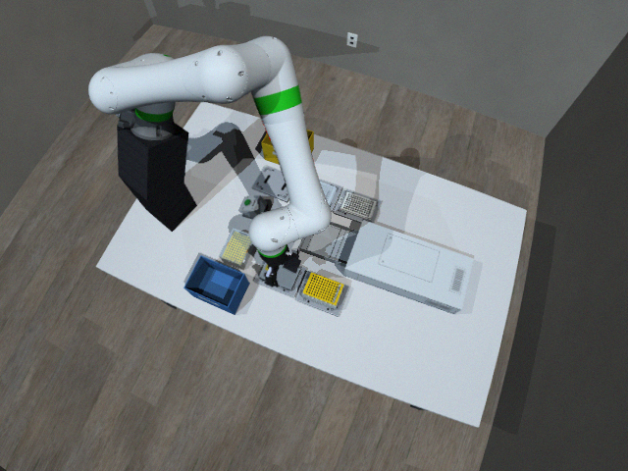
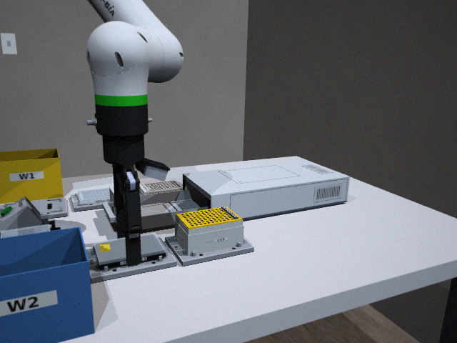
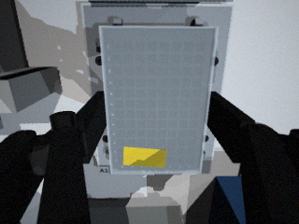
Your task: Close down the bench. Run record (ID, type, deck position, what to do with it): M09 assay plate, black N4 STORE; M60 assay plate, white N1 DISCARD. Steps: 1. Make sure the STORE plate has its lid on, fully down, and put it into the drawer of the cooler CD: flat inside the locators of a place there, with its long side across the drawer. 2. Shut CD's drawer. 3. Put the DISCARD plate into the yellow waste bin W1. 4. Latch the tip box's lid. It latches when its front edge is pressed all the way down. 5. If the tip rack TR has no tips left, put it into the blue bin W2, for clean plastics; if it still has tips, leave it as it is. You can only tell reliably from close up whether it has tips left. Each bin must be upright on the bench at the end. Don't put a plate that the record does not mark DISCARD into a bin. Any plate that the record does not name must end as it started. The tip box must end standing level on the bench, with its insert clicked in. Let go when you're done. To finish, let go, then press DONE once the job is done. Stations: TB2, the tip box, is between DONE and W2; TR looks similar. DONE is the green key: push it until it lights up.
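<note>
Now: the cooler drawer 180 mm to the left of my hand, 150 mm ahead of it and 10 mm below it. Round my hand: yellow insert (180 mm behind, 40 mm to the left, 10 mm above); then black plate (20 mm below); then yellow-topped tip rack TR (160 mm ahead, 30 mm to the right, 10 mm above).
</note>
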